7 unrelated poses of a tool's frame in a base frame.
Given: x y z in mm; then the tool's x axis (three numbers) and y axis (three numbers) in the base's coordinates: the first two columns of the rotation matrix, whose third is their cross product.
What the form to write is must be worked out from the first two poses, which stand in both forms.
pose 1, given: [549, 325, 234, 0.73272, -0.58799, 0.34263, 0.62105, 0.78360, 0.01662]
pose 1, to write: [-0.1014, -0.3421, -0.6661, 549, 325, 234]
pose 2, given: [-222, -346, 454, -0.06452, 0.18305, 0.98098, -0.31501, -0.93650, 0.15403]
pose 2, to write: [1.8803, -0.1415, 2.0668, -222, -346, 454]
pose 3, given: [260, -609, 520, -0.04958, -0.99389, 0.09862, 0.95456, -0.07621, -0.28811]
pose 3, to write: [-0.3061, 0.1624, -1.6209, 260, -609, 520]
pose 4, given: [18, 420, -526, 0.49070, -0.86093, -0.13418, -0.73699, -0.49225, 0.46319]
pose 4, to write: [2.3956, -1.3389, -0.5019, 18, 420, -526]
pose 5, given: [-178, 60, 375, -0.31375, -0.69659, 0.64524, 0.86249, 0.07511, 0.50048]
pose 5, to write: [-0.2154, -1.0536, -1.5759, -178, 60, 375]
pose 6, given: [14, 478, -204, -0.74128, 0.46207, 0.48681, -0.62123, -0.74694, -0.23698]
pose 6, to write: [0.5398, -0.5210, 2.4254, 14, 478, -204]
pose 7, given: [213, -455, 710, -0.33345, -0.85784, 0.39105, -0.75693, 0.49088, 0.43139]
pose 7, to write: [1.3240, -2.1625, -0.2290, 213, -455, 710]
